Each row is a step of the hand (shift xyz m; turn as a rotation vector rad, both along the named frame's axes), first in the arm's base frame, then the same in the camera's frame.
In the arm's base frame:
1: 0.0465 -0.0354 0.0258 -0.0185 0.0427 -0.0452
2: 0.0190 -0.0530 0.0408 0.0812 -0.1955 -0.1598
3: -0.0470 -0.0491 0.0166 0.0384 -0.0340 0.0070
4: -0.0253 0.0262 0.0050 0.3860 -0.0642 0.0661
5: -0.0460 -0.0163 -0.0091 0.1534 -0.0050 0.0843
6: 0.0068 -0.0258 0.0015 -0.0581 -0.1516 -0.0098
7: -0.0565 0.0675 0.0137 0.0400 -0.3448 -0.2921
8: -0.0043 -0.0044 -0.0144 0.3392 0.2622 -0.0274
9: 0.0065 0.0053 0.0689 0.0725 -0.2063 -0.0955
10: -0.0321 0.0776 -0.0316 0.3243 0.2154 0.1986
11: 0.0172 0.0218 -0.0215 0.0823 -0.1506 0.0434
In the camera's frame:
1: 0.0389 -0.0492 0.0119 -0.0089 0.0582 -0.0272
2: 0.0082 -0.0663 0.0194 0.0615 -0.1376 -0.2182
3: -0.0548 -0.0435 -0.0024 0.0324 -0.0401 -0.0052
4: -0.0214 0.0265 0.0138 0.3670 -0.1450 0.0422
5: -0.0472 -0.0044 -0.0147 0.1451 -0.0590 0.0783
6: 0.0028 -0.0254 -0.0077 -0.0792 -0.1270 -0.0636
7: -0.0466 0.0666 0.0364 0.0074 -0.2223 -0.3954
8: -0.0040 0.0017 -0.0151 0.3755 0.1964 0.0707
9: 0.0027 -0.0203 0.0663 0.0471 -0.1687 -0.1621
10: -0.0181 0.0879 -0.0022 0.3390 0.0765 0.2650
11: 0.0216 0.0248 -0.0122 0.0560 -0.1675 -0.0124

